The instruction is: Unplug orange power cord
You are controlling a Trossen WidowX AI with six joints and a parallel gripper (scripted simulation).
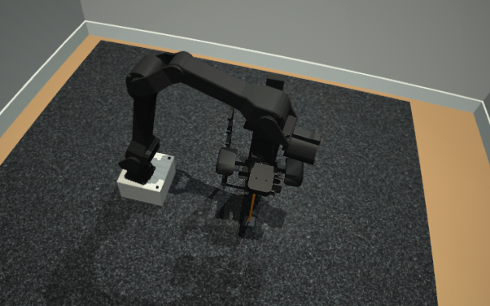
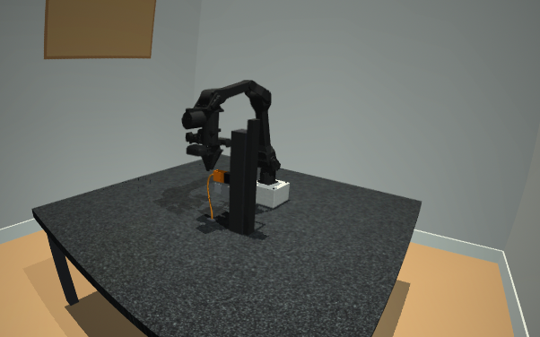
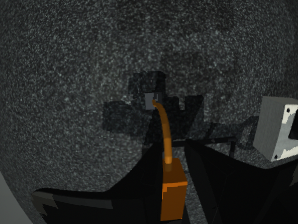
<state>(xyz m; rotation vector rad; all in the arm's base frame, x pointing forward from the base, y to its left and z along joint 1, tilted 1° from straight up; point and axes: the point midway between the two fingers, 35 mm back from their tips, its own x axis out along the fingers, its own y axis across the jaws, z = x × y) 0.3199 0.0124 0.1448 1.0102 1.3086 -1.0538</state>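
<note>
The orange plug is 70 mm to the left of my gripper tip and 20 mm behind it.
</note>
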